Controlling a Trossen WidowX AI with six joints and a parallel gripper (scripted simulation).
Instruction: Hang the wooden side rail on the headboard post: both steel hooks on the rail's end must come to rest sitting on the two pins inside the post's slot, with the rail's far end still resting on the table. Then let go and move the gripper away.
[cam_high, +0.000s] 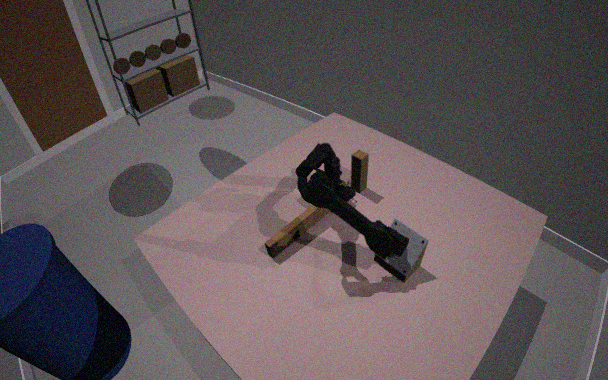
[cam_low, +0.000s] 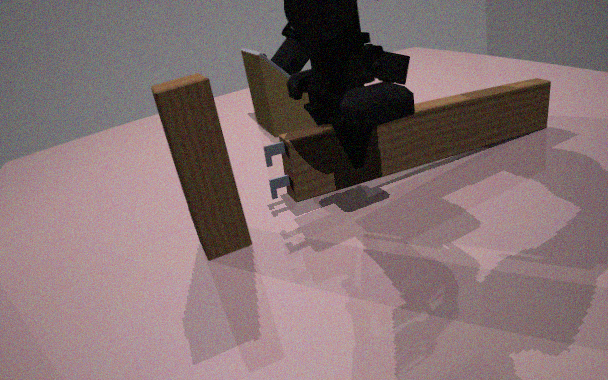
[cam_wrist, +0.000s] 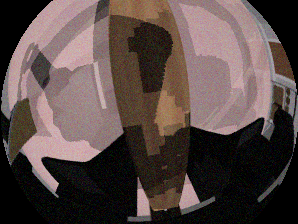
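The headboard post is 16 cm to the right of my gripper tip and 4 cm above it.
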